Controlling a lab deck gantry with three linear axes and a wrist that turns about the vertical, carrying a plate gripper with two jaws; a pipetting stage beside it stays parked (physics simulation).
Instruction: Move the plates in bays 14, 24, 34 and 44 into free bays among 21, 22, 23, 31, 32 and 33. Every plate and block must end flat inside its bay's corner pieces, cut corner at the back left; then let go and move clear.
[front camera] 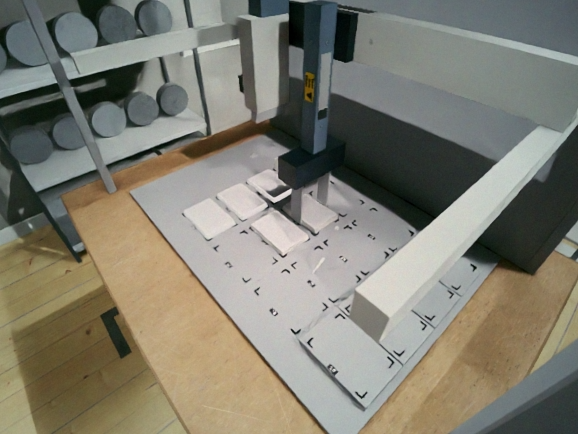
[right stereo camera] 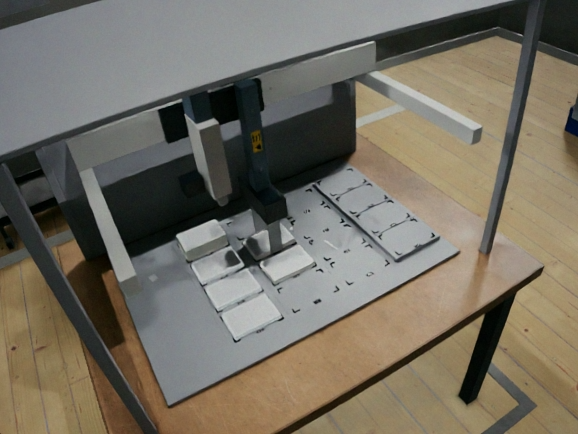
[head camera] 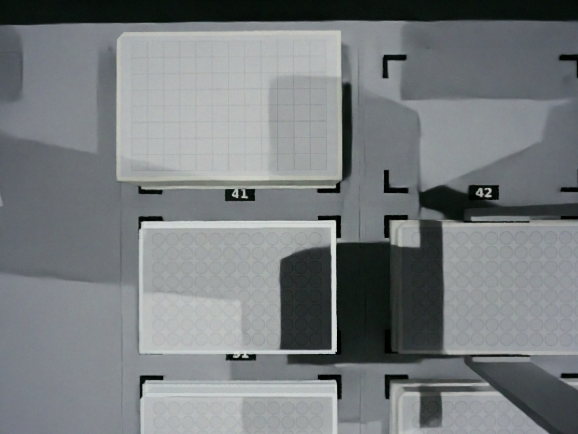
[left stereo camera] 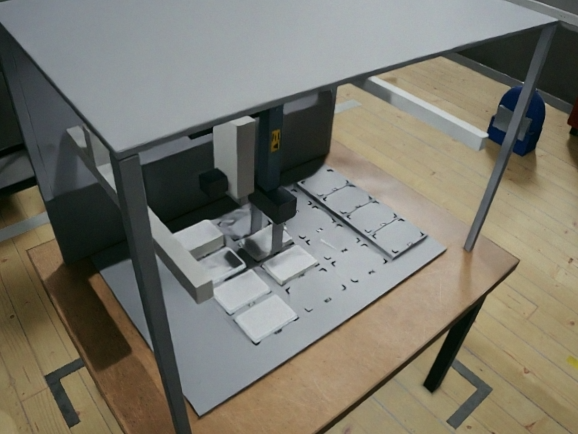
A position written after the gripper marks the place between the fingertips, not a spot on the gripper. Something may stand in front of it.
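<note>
The head camera shows the gripper point(head camera: 492, 286) together with a white block point(head camera: 228, 109) and a bay 31 point(head camera: 347, 247). In the right stereo camera view there are the white block point(right stereo camera: 208, 237) and the gripper point(right stereo camera: 269, 241). The left stereo camera view has the block point(left stereo camera: 202, 238) as well as the gripper point(left stereo camera: 266, 241), while the front camera view also shows the gripper point(front camera: 309, 212).
</note>
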